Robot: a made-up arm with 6 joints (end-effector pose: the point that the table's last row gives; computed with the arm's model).
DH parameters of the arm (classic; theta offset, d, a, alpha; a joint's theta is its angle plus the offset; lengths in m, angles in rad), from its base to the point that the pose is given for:
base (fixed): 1.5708 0.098 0 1.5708
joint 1: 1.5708 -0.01 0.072 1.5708
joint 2: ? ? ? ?
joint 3: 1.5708 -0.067 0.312 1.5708
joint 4: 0 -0.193 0.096 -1.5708
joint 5: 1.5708 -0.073 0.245 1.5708
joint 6: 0 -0.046 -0.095 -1.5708
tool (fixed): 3.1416 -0.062 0 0
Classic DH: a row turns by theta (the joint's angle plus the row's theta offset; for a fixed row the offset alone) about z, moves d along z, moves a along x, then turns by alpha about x.
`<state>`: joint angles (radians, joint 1 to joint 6).
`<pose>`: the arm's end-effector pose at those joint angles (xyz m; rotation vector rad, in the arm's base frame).
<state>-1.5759 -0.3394 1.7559 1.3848 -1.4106 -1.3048</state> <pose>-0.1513 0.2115 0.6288 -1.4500 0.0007 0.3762</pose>
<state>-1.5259 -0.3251 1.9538 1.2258 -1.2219 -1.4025</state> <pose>-0.0920 0.1857 0.7294 -1.1757 0.0593 0.7116</pose>
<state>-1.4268 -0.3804 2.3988 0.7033 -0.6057 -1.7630</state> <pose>0.1597 0.1007 0.9004 -0.0299 0.2073 1.4052</pose>
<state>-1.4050 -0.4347 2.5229 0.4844 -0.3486 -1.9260</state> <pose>0.2648 0.0962 0.9049 0.4698 0.3224 1.5122</pose>
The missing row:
joint 2: 1.5708 -0.207 0.213 1.5708
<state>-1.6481 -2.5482 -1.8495 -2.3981 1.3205 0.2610</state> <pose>-0.4977 0.2838 0.1729 -1.4534 0.0952 -0.1114</pose>
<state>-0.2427 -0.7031 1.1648 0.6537 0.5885 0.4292</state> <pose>-0.0624 -0.4069 -0.0811 -0.4741 0.2371 1.7972</pose>
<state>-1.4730 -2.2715 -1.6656 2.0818 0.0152 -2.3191</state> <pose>-0.3042 0.5114 -0.0761 -2.5817 0.3839 1.1495</pose>
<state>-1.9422 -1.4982 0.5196 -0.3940 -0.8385 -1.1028</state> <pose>0.1167 -0.2362 0.1506 0.5670 2.1601 -2.1552</pose>
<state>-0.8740 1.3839 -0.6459 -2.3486 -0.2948 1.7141</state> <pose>-0.0938 0.2655 0.0863 1.7382 -0.4312 1.0584</pose>
